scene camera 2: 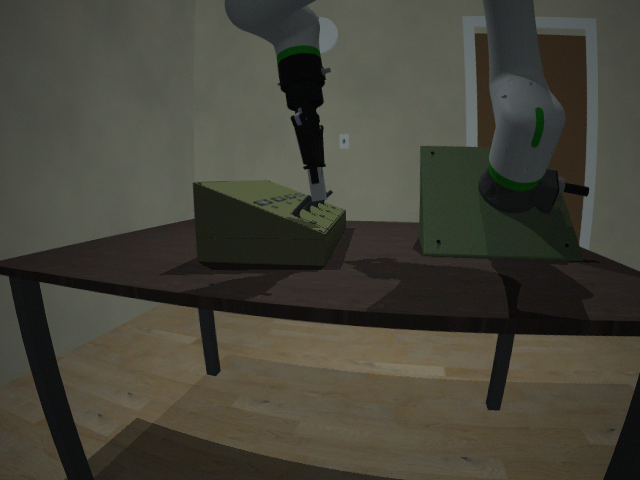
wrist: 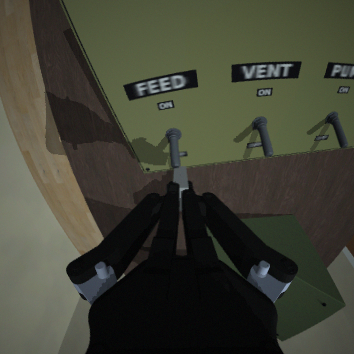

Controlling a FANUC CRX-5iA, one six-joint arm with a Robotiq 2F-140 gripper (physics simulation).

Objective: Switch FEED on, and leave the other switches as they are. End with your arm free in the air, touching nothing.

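Places are measured from the arm's base along level axes (x back, y left, z down), in metres.
Where they show: gripper, fingertip midpoint: [scene camera 2: 319, 200] [wrist: 179, 175]; arm's base at its link origin: [scene camera 2: 508, 189].
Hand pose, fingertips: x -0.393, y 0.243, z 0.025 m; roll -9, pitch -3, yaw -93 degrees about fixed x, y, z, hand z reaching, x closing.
Observation:
Things, the pixels of their top centre, and the offset from my fingertips. "spot": a spot on its surface instead. Level surfaces: height alone.
- FEED lever at its top centre: [wrist: 172, 156] [scene camera 2: 302, 195] dx -0.033, dy +0.010, dz -0.011 m
- label at a spot on its surface: [wrist: 165, 105] spot: dx -0.089, dy +0.023, dz +0.012 m
- VENT lever at its top centre: [wrist: 270, 143] dx -0.061, dy -0.107, dz -0.011 m
- dark table at its surface level: dz +0.116 m
The green sloped switch panel [scene camera 2: 232, 219] [wrist: 200, 30] stands on the table. The FEED lever [wrist: 175, 152] is a grey toggle at the panel's left in the wrist view. It points down, away from its ON label [wrist: 165, 105]. The VENT lever [wrist: 264, 139] and the lever [wrist: 338, 131] under the partly cut-off PUMP label also point away from ON. My gripper [scene camera 2: 318, 200] [wrist: 179, 175] is shut and empty, its fingertips right at the free end of the FEED lever. Whether they touch it is not clear. In scene camera 2 the fingers partly hide the levers.
A second green box [scene camera 2: 449, 217] [wrist: 295, 250] stands on the dark table [scene camera 2: 129, 248], to the right of the panel in scene camera 2. Part of the arm [scene camera 2: 522, 113] hangs in front of that box. The panel's lower edge lies close to my fingertips.

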